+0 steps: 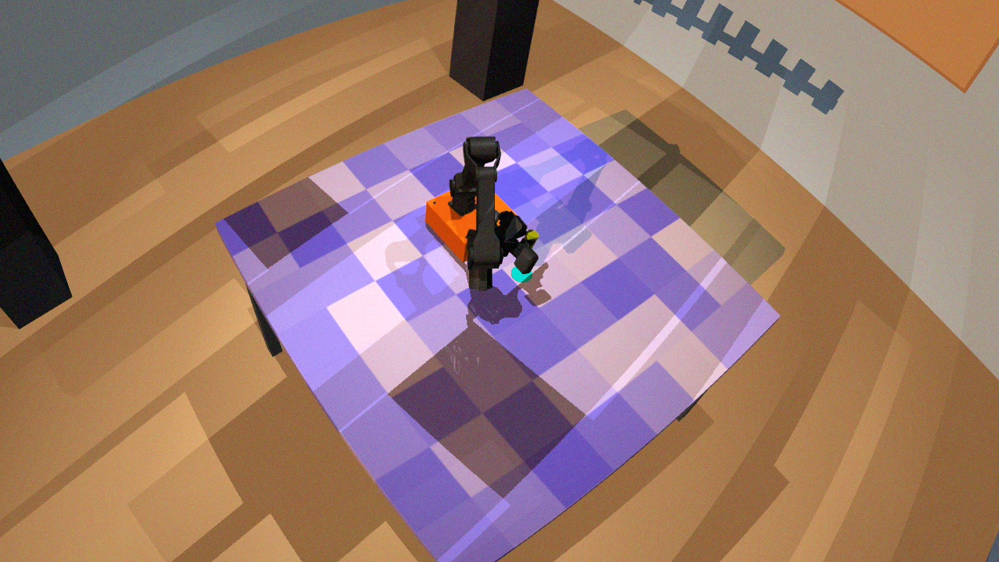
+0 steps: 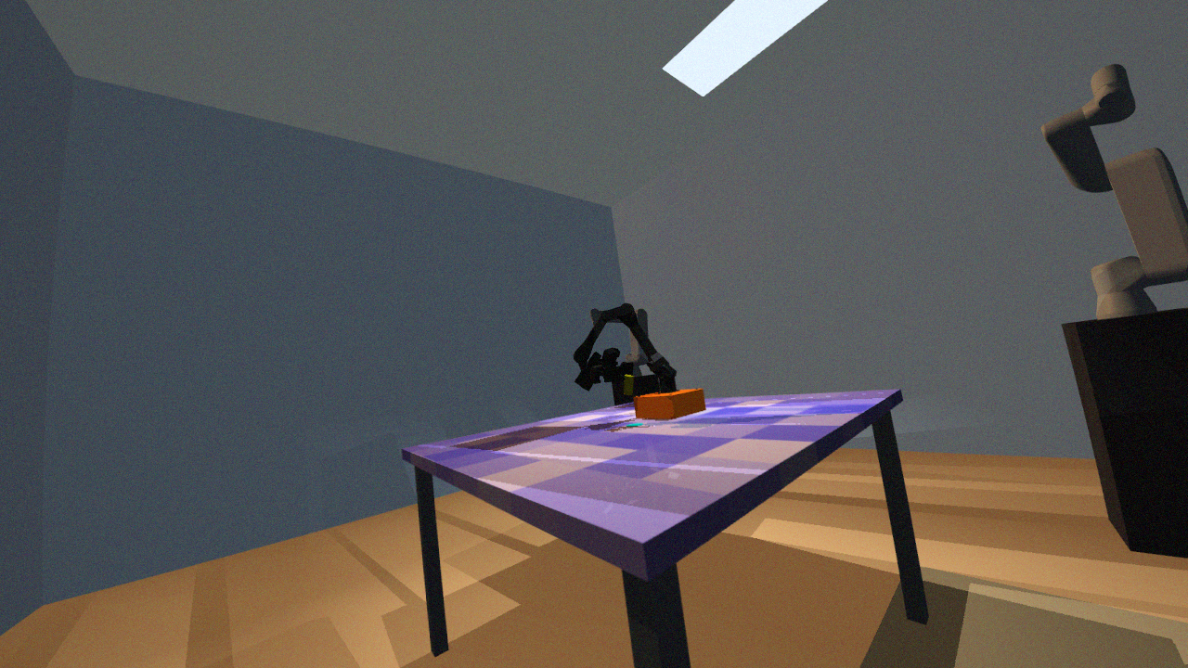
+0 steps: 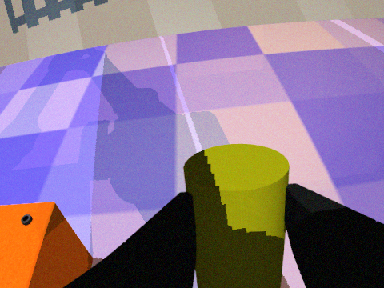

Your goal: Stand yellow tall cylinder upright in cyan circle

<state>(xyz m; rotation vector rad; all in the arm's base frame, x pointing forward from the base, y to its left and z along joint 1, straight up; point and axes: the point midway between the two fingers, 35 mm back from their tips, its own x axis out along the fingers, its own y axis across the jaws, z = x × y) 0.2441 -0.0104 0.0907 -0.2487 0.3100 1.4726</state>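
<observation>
My gripper tip is now 160 mm above the cyan circle. Also, from my gripper tip: yellow tall cylinder: 20 mm below.
</observation>
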